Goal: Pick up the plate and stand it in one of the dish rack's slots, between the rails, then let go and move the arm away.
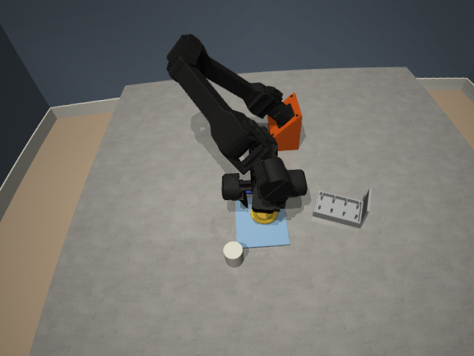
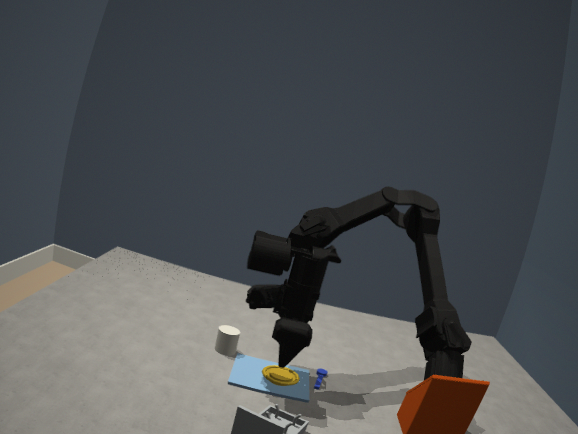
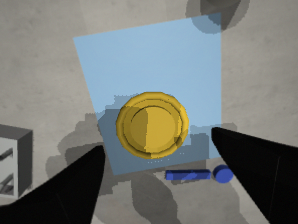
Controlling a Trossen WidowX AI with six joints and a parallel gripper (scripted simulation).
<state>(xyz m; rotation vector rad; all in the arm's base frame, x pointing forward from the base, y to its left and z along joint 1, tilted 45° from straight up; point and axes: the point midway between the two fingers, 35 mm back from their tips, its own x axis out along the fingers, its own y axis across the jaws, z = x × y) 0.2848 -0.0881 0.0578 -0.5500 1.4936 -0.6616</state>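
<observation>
The yellow plate is 1 cm behind my gripper tip and 4 cm below it. From my gripper tip the other things lie so: cup 11 cm ahead, 8 cm to the right, 3 cm below; blue spoon 9 cm behind, 5 cm to the right, 5 cm below; light blue mat 1 cm ahead, 1 cm to the right, 5 cm below.
</observation>
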